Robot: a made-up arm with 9 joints.
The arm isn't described. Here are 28 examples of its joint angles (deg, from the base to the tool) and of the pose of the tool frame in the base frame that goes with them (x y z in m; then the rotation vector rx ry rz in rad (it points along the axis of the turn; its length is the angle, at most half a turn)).
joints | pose
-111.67 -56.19 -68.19 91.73 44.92 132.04 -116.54 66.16 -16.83 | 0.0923 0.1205 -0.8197 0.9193 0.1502 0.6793
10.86 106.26 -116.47 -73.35 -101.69 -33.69 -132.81 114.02 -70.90 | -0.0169 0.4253 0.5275 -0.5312 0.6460 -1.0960
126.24 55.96 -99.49 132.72 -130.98 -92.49 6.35 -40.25 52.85 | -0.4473 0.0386 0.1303 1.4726 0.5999 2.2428
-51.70 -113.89 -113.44 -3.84 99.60 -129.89 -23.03 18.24 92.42 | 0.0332 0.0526 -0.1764 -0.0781 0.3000 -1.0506
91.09 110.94 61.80 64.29 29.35 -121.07 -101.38 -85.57 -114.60 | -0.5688 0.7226 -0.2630 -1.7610 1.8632 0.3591
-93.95 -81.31 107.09 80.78 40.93 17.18 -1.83 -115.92 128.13 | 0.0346 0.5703 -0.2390 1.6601 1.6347 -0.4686
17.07 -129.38 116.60 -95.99 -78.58 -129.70 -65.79 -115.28 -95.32 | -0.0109 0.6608 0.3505 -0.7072 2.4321 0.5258
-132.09 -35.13 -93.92 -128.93 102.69 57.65 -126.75 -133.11 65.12 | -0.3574 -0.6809 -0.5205 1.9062 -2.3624 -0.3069
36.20 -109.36 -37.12 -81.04 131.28 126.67 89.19 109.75 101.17 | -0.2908 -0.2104 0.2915 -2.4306 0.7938 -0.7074
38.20 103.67 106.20 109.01 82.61 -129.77 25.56 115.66 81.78 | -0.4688 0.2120 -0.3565 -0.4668 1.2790 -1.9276
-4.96 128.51 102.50 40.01 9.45 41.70 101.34 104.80 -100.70 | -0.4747 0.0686 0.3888 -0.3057 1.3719 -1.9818
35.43 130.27 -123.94 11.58 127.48 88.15 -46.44 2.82 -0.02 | -0.2999 0.5548 -0.5073 -0.4802 -2.1465 1.6011
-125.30 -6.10 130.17 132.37 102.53 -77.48 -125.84 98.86 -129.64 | -0.5134 0.3798 0.4889 0.2849 1.3651 -0.7278
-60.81 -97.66 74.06 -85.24 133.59 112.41 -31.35 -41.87 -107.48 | -0.6700 -0.2200 0.8044 -1.6168 1.7556 1.9018
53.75 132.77 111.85 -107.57 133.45 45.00 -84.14 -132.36 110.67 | 0.3566 -0.3986 0.0289 -2.3864 0.9523 -0.0523
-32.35 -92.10 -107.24 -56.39 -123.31 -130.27 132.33 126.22 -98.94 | -0.0165 0.1312 0.3518 -1.7825 1.4069 0.1322
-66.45 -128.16 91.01 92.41 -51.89 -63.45 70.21 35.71 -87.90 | -0.3330 -0.3228 -0.0692 0.2787 -2.5615 -1.3175
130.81 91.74 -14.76 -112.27 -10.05 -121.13 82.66 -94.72 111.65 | 0.2173 0.2687 0.0909 2.4497 0.1462 -1.6074
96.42 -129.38 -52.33 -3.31 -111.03 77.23 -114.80 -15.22 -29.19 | 0.2026 0.3851 0.4593 0.6181 1.4419 -0.1008
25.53 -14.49 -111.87 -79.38 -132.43 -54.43 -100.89 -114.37 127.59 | 0.5172 0.4556 0.7361 1.9141 1.8724 -0.0370
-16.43 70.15 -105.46 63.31 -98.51 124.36 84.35 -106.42 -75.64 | -0.3043 1.0419 0.7587 0.3121 -0.3702 -1.3261
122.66 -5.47 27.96 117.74 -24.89 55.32 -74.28 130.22 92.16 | -0.5176 0.0662 1.1175 -0.7449 1.0236 -0.9127
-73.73 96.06 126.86 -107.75 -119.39 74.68 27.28 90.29 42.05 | -0.2411 0.5914 -0.0963 1.0432 -0.3063 2.0107
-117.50 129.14 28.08 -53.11 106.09 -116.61 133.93 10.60 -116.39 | 0.2763 0.4444 0.5375 0.4353 -0.8240 -1.4601
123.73 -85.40 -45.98 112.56 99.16 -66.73 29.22 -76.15 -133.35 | 0.0231 -0.0702 0.5993 -0.0438 -1.6157 -1.3934
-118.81 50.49 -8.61 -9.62 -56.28 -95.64 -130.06 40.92 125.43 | 0.0251 0.4891 -0.0846 -0.1922 -1.5058 -0.2084
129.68 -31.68 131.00 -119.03 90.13 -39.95 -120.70 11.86 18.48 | -0.1908 0.1343 0.2621 -0.8539 1.6268 -0.2636
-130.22 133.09 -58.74 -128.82 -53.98 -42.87 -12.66 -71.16 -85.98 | -0.2045 0.1295 0.4053 0.6766 0.0473 1.2930
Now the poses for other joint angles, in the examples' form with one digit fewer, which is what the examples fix.
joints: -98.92 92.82 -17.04 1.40 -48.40 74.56 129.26 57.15 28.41
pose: 0.134 0.078 0.511 1.105 1.573 2.250
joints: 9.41 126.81 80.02 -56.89 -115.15 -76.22 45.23 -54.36 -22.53
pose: -0.801 0.454 0.057 1.183 -1.883 0.706
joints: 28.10 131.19 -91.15 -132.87 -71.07 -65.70 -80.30 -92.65 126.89
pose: -0.650 0.261 -0.068 -1.062 0.983 0.433
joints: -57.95 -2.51 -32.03 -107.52 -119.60 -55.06 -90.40 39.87 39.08
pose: 0.503 0.195 -0.140 0.921 0.392 -0.723
